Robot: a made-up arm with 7 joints. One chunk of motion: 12 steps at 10 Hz.
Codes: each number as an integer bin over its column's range. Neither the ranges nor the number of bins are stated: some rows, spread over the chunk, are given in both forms.
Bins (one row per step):
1: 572 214 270 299 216 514 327
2: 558 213 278 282 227 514 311
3: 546 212 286 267 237 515 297
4: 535 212 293 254 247 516 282
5: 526 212 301 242 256 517 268
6: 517 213 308 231 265 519 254
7: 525 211 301 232 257 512 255
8: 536 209 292 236 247 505 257
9: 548 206 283 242 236 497 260
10: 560 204 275 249 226 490 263
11: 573 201 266 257 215 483 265
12: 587 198 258 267 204 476 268
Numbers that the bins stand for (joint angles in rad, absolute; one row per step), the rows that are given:
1: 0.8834 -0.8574 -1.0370 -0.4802 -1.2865 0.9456 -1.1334
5: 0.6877 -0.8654 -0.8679 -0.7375 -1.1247 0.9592 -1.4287
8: 0.7303 -0.8773 -0.9170 -0.7646 -1.1611 0.9049 -1.4837
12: 0.9472 -0.9212 -1.1025 -0.6246 -1.3350 0.7737 -1.4287
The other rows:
2: 0.8239 -0.8614 -0.9934 -0.5569 -1.2420 0.9456 -1.2134
3: 0.7728 -0.8654 -0.9497 -0.6246 -1.2016 0.9501 -1.2835
4: 0.7260 -0.8654 -0.9116 -0.6833 -1.1611 0.9547 -1.3586
6: 0.6494 -0.8614 -0.8297 -0.7871 -1.0883 0.9682 -1.4987
7: 0.6835 -0.8694 -0.8679 -0.7826 -1.1207 0.9366 -1.4937
9: 0.7813 -0.8893 -0.9661 -0.7375 -1.2056 0.8687 -1.4687
10: 0.8324 -0.8973 -1.0097 -0.7059 -1.2460 0.8370 -1.4537
11: 0.8877 -0.9092 -1.0588 -0.6698 -1.2905 0.8053 -1.4437

